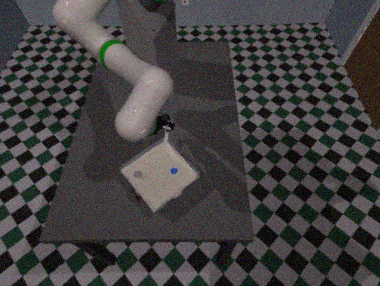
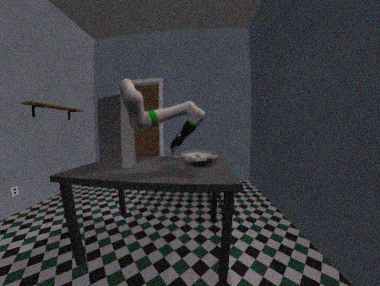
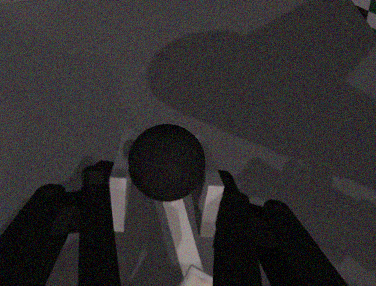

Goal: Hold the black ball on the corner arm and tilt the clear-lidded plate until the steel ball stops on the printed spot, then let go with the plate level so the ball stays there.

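The cream plate (image 1: 157, 196) (image 2: 206, 157) with the clear lid lies over the table, one corner toward the arm. The steel ball (image 1: 138, 174) shows as a grey disc near the plate's left corner. The blue printed spot (image 1: 174, 171) is right of the plate's middle, well apart from the ball. The pale corner arm (image 1: 166, 136) (image 3: 184, 240) runs from the plate's near-robot corner to the black ball (image 3: 167, 162). My gripper (image 1: 166, 124) (image 2: 173, 149) (image 3: 162, 152) is shut on the black ball, a pad at each side. Any slight tilt of the plate is hard to judge.
The dark grey table (image 1: 90, 215) (image 2: 150, 179) stands on a checkered floor. The white robot arm (image 1: 142, 100) (image 2: 172, 112) reaches over it from a grey pedestal (image 2: 128, 140). A wall shelf (image 2: 52, 106) hangs at the left, away from the table.
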